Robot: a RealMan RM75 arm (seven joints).
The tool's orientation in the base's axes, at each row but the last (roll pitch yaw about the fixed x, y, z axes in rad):
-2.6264 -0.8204 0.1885
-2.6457 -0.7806 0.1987
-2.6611 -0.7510 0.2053
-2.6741 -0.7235 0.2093
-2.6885 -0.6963 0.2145
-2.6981 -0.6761 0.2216
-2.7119 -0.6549 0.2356
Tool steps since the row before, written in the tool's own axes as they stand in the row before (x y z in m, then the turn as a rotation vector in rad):
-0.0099 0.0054 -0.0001 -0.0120 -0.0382 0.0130
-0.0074 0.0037 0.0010 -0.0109 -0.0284 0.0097
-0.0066 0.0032 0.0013 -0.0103 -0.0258 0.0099
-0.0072 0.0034 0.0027 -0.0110 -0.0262 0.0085
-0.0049 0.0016 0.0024 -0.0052 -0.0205 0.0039
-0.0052 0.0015 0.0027 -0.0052 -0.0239 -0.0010
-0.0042 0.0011 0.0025 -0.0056 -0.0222 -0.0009
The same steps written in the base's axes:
-0.0039 -0.0056 -0.0090 -0.0209 0.0364 -0.0037
-0.0028 -0.0034 -0.0071 -0.0169 0.0268 -0.0041
-0.0025 -0.0028 -0.0064 -0.0151 0.0249 -0.0047
-0.0023 -0.0024 -0.0077 -0.0165 0.0243 -0.0041
-0.0018 -0.0008 -0.0053 -0.0116 0.0181 0.0009
-0.0020 -0.0007 -0.0057 -0.0154 0.0182 0.0055
-0.0016 -0.0003 -0.0047 -0.0149 0.0168 0.0046

